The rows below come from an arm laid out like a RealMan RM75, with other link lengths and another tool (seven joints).
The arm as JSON. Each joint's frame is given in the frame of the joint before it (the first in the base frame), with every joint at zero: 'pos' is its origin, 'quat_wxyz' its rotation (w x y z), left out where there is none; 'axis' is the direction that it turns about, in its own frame. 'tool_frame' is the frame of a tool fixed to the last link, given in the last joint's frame.
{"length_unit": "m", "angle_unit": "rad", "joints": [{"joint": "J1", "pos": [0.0, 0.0, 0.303], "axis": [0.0, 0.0, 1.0]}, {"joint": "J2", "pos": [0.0, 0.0, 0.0], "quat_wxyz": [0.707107, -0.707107, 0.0, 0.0], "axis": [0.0, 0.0, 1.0]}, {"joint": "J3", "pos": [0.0, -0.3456, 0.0], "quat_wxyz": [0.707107, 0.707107, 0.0, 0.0], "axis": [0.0, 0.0, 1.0]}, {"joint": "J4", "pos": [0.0, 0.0, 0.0], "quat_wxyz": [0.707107, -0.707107, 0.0, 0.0], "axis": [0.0, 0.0, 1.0]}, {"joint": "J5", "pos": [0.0, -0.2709, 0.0], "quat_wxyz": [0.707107, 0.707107, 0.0, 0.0], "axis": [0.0, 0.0, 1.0]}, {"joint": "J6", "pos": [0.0, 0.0, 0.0], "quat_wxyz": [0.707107, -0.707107, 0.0, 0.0], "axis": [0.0, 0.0, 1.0]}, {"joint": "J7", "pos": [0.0, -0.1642, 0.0], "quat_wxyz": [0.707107, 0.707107, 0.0, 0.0], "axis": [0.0, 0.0, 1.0]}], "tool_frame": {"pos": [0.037, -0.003, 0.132], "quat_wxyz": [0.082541, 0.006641, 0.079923, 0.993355]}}
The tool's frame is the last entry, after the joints.
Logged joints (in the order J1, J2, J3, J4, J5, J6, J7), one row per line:
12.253 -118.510 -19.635 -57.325 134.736 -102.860 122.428
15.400 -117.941 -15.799 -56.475 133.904 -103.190 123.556
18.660 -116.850 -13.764 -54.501 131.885 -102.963 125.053
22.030 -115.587 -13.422 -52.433 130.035 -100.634 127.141
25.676 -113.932 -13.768 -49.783 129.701 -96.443 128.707
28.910 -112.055 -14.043 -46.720 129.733 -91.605 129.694
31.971 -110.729 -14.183 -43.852 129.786 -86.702 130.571
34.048 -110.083 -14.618 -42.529 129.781 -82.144 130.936
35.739 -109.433 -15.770 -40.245 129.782 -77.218 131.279
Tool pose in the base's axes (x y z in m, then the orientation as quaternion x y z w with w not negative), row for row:
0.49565 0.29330 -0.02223 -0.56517 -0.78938 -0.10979 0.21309
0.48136 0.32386 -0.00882 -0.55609 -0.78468 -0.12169 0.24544
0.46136 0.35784 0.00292 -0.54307 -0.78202 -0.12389 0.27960
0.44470 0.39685 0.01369 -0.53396 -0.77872 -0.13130 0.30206
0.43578 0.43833 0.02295 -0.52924 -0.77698 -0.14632 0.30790
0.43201 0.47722 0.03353 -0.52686 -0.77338 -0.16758 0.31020
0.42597 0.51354 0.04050 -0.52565 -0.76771 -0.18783 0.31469
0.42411 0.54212 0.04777 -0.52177 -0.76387 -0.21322 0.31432
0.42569 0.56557 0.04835 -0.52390 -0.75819 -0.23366 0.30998
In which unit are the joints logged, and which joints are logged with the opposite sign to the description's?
The joints are logged in degrees. Opposite sign: J2, J5.
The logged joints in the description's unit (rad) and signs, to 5 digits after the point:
0.21386 2.06839 -0.34270 -1.00051 -2.35159 -1.79525 2.13677
0.26878 2.05846 -0.27574 -0.98567 -2.33707 -1.80101 2.15646
0.32568 2.03942 -0.24023 -0.95122 -2.30183 -1.79704 2.18259
0.38450 2.01737 -0.23426 -0.91513 -2.26954 -1.75639 2.21903
0.44813 1.98849 -0.24030 -0.86888 -2.26371 -1.68325 2.24636
0.50457 1.95573 -0.24510 -0.81542 -2.26427 -1.59881 2.26359
0.55800 1.93259 -0.24754 -0.76536 -2.26519 -1.51324 2.27889
0.59425 1.92131 -0.25513 -0.74227 -2.26511 -1.43368 2.28526
0.62376 1.90997 -0.27524 -0.70241 -2.26512 -1.34771 2.29125

